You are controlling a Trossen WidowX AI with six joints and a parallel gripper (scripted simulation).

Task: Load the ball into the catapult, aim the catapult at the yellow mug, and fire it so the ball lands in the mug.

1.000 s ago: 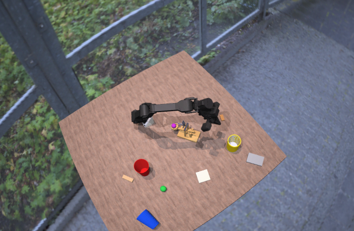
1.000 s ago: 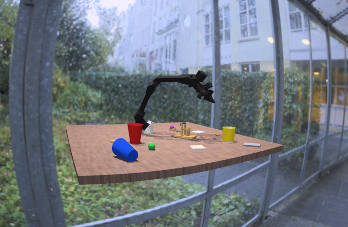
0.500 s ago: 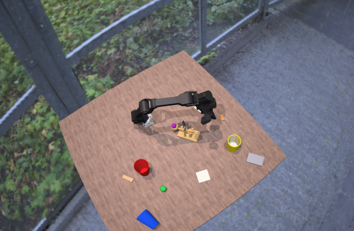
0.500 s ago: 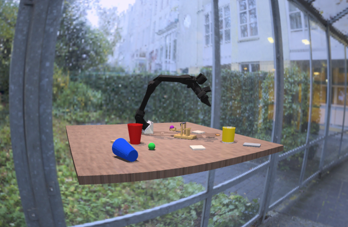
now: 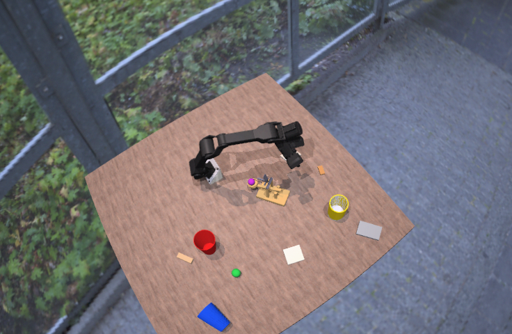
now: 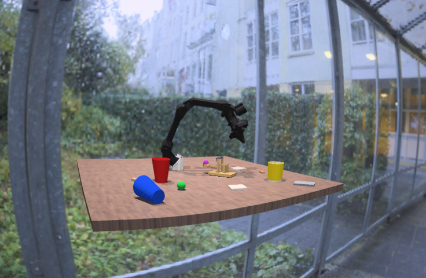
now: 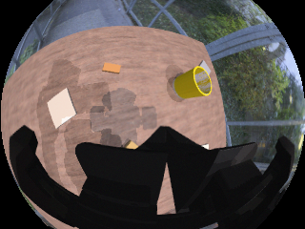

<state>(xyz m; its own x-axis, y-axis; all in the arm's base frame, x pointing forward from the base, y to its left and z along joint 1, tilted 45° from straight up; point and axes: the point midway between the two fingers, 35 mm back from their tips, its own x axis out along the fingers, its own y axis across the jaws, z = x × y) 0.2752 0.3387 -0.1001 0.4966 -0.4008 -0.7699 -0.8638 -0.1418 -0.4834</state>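
Right now my gripper tip is 120 mm past the purple ball, 180 mm to the left of it and 130 mm above it. Round my gripper tip: wooden catapult 70 mm behind, 140 mm to the right, 140 mm below; then red cup 50 mm ahead, 510 mm to the right, 160 mm below; then yellow mug 220 mm ahead, 80 mm to the left, 160 mm below.
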